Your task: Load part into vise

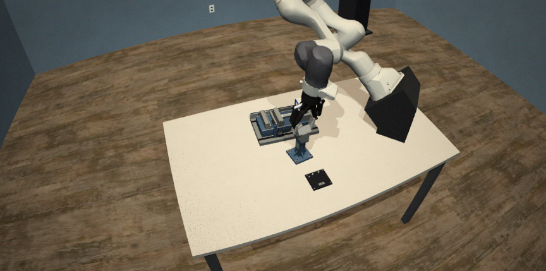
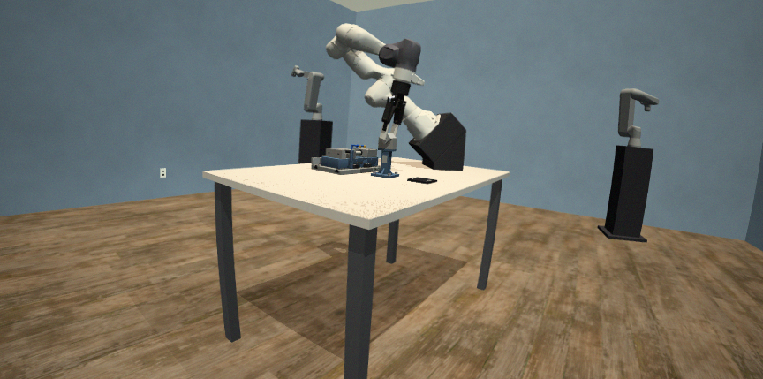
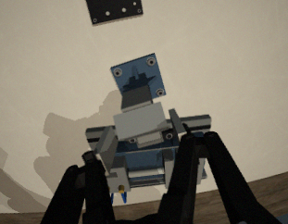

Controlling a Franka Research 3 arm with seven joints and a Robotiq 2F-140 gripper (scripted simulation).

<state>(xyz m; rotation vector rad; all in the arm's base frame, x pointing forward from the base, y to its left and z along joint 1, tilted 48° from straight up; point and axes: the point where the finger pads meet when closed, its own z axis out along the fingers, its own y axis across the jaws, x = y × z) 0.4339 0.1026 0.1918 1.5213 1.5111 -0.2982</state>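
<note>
Right now my hand is 20 mm above the part. Round my hand: black infeed plate: 30 mm ahead, 160 mm to the left, 180 mm below; vise: 50 mm behind, 190 mm to the right, 140 mm below; air cylinder: 140 mm behind, 160 mm to the right, 100 mm below.
</note>
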